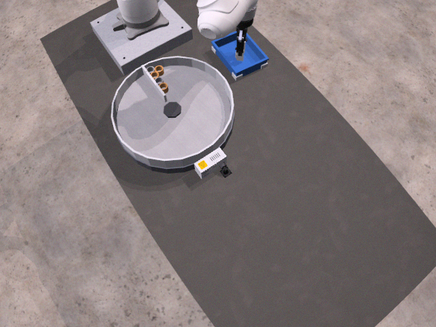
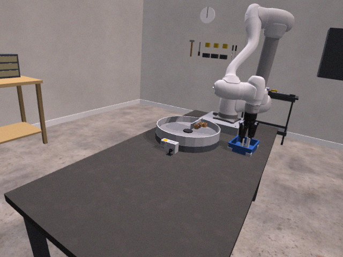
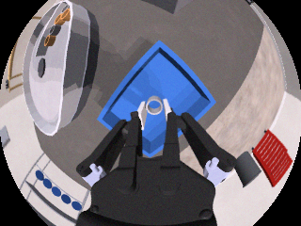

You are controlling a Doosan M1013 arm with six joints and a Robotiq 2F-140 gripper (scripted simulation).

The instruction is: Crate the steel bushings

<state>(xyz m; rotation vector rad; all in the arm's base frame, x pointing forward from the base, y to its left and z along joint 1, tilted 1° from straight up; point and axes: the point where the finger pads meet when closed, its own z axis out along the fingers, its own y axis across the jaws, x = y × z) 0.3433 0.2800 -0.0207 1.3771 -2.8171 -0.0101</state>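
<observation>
My hand is 20 mm above the blue crate. Round my hand: round turning table: 130 mm ahead, 350 mm to the right, 10 mm above.
</observation>
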